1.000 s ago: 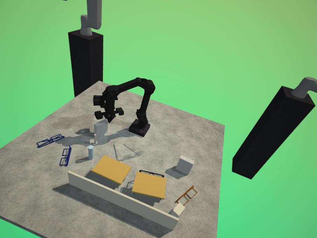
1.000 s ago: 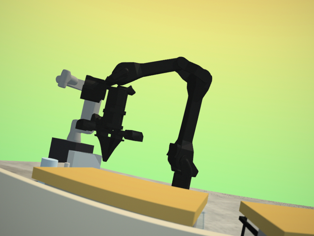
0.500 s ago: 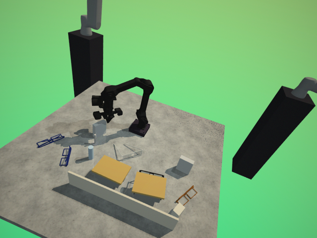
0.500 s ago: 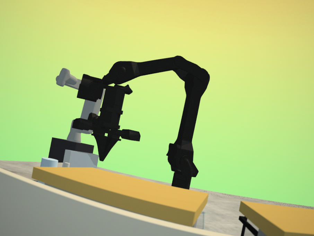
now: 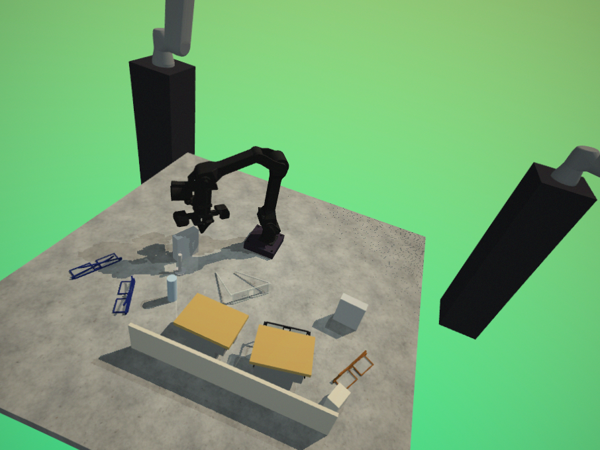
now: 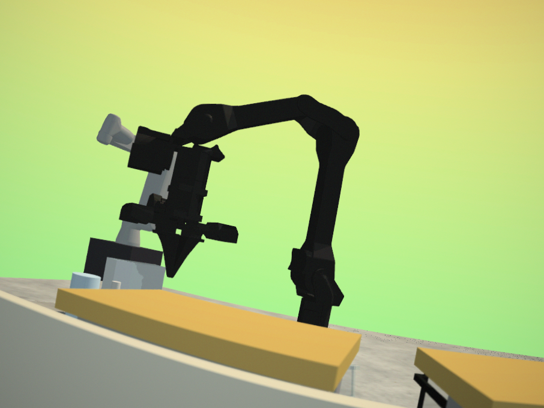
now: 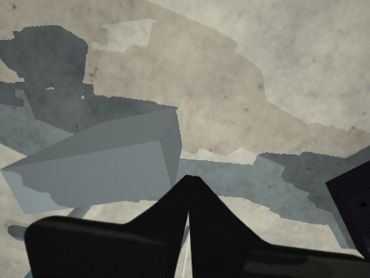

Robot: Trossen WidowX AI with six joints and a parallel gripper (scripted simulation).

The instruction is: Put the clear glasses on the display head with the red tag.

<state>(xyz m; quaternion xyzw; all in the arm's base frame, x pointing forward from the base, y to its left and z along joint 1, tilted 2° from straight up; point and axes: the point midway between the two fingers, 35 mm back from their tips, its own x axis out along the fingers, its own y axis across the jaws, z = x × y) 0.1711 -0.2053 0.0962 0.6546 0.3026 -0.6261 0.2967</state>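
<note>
Now: the small post 130 mm ahead of my gripper tip and 70 mm below it. Round my gripper tip: cream wall: 420 mm ahead, 350 mm to the left, 40 mm below.
</note>
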